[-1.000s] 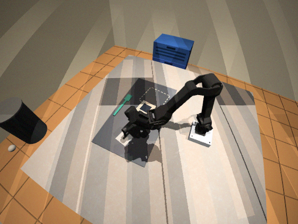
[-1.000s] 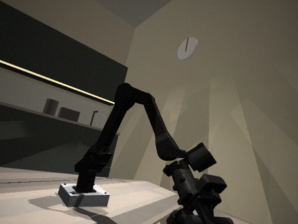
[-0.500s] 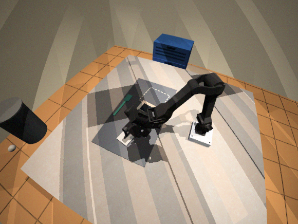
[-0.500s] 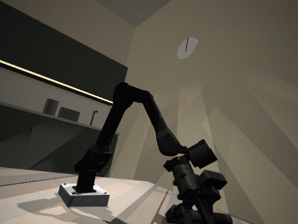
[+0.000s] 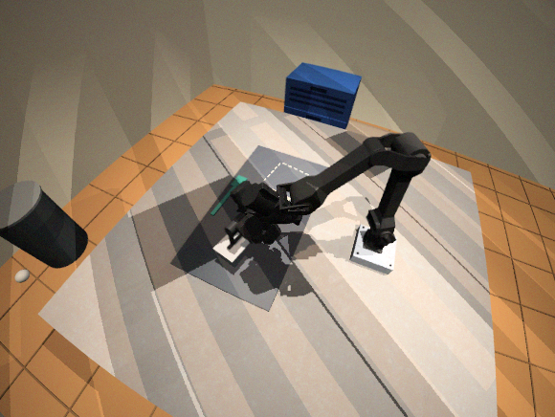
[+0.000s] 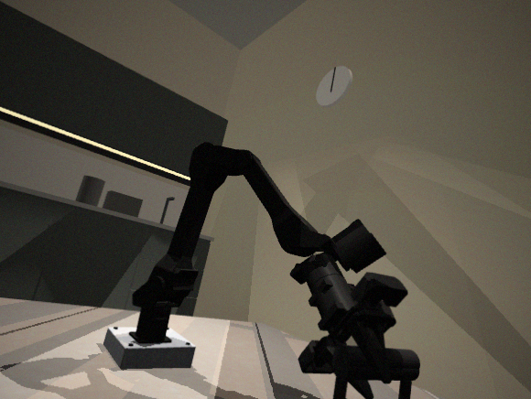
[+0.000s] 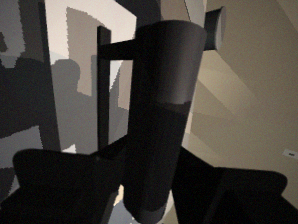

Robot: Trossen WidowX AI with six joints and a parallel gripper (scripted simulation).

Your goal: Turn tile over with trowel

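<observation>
Now: the grey mat 11 cm to the right of my gripper tip, 11 cm below it and 2 cm behind it. Also, from my gripper tip: tan square tile (15 cm to the right, 9 cm below, 4 cm behind); teal trowel (14 cm to the right, 12 cm ahead, 9 cm below).
</observation>
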